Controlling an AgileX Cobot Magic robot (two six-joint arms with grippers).
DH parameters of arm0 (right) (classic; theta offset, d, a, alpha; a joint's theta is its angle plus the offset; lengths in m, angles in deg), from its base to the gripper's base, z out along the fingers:
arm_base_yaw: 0 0.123 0 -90
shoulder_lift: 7.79 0 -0.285 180
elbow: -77.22 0 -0.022 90
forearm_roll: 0 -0.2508 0 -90
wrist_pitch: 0 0 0.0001 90
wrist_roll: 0 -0.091 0 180
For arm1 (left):
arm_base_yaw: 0 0.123 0 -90
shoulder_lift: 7.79 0 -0.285 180
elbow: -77.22 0 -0.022 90
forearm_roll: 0 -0.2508 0 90
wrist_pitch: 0 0 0.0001 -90
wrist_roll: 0 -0.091 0 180
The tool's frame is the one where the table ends.
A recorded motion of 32 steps. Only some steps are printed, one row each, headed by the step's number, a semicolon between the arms.
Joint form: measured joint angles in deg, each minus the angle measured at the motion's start. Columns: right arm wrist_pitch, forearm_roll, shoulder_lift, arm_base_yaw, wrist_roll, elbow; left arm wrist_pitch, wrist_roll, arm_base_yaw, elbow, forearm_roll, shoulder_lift.
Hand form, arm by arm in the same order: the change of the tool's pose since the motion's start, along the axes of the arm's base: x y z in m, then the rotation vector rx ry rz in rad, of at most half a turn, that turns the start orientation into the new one. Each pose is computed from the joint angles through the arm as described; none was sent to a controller.
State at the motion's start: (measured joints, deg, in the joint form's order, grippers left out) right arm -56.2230 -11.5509 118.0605 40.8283 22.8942 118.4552; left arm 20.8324 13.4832 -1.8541 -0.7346 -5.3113 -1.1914
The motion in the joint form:
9: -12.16 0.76 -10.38 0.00 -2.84 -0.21; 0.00 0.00 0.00 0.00 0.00 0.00
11: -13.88 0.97 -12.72 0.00 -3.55 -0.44; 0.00 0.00 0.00 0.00 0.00 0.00
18: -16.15 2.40 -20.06 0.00 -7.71 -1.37; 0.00 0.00 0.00 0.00 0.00 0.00
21: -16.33 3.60 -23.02 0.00 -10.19 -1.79; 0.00 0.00 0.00 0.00 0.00 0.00
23: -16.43 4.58 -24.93 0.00 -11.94 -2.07; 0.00 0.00 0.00 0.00 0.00 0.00
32: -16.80 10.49 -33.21 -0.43 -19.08 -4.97; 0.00 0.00 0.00 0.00 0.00 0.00
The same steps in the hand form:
9: -0.0451 -0.0381 0.0673 -0.0180 0.0362 -0.0002; 0.0000 0.0000 0.0000 0.0000 0.0000 0.0000
11: -0.0553 -0.0470 0.0810 -0.0127 0.0339 -0.0055; 0.0000 0.0000 0.0000 0.0000 0.0000 0.0000
18: -0.0855 -0.0757 0.1223 0.0435 0.0014 -0.0623; 0.0000 0.0000 0.0000 0.0000 0.0000 0.0000
21: -0.0973 -0.0882 0.1378 0.0748 -0.0184 -0.1017; 0.0000 0.0000 0.0000 0.0000 0.0000 0.0000
23: -0.1049 -0.0967 0.1474 0.0948 -0.0318 -0.1305; 0.0000 0.0000 0.0000 0.0000 0.0000 0.0000
32: -0.1349 -0.1372 0.1767 0.1507 -0.0924 -0.2717; 0.0000 0.0000 0.0000 0.0000 0.0000 0.0000

